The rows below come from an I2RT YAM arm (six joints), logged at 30 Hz.
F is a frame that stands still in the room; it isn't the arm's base.
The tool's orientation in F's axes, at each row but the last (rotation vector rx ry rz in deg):
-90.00 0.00 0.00
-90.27 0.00 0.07
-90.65 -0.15 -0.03
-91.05 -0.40 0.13
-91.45 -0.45 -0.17
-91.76 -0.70 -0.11
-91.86 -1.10 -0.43
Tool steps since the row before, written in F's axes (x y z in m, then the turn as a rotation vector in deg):
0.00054 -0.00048 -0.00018 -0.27 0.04 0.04
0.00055 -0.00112 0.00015 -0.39 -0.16 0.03
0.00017 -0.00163 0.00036 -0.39 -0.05 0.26
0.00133 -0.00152 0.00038 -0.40 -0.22 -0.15
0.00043 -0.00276 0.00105 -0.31 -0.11 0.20
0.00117 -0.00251 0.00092 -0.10 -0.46 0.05
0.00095 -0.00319 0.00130 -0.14 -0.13 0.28
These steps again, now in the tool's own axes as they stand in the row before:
0.00054 0.00018 -0.00048 -0.27 -0.04 0.04
0.00055 -0.00015 -0.00112 -0.39 -0.03 -0.16
0.00017 -0.00034 -0.00163 -0.39 -0.26 -0.05
0.00132 -0.00035 -0.00153 -0.40 0.15 -0.21
0.00043 -0.00098 -0.00279 -0.31 -0.20 -0.11
0.00116 -0.00083 -0.00254 -0.10 -0.04 -0.46
0.00095 -0.00118 -0.00324 -0.14 -0.28 -0.14

